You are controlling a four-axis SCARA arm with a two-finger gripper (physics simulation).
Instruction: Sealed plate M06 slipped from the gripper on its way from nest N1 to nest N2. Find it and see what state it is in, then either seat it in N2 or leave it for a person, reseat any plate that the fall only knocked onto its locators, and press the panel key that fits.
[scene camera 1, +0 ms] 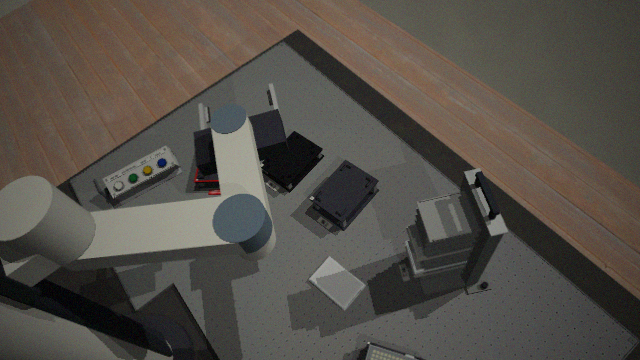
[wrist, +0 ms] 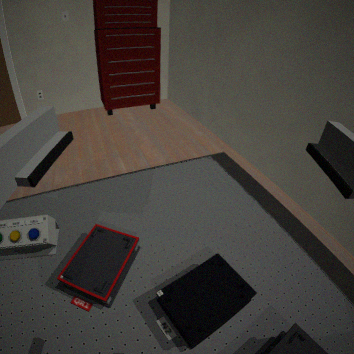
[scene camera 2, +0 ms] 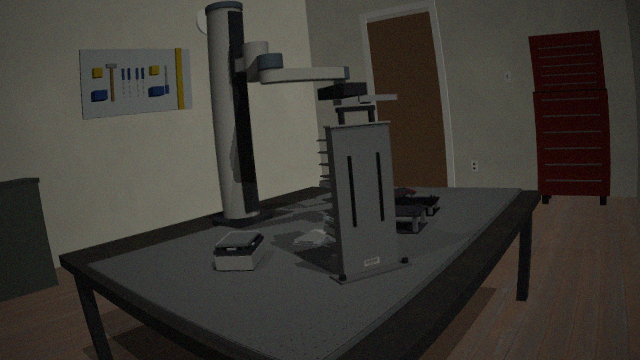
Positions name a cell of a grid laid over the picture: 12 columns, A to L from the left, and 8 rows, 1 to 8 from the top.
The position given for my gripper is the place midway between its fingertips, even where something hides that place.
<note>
My gripper (scene camera 1: E3) holds nothing. Further things: a white plate (scene camera 1: G7) and a handled side panel (scene camera 2: G7).
My gripper also shows in the wrist view (wrist: G3) and in scene camera 2 (scene camera 2: H3). The handled side panel shows as well in scene camera 1 (scene camera 1: J5). The wrist view misses the white plate: it is out of frame.
</note>
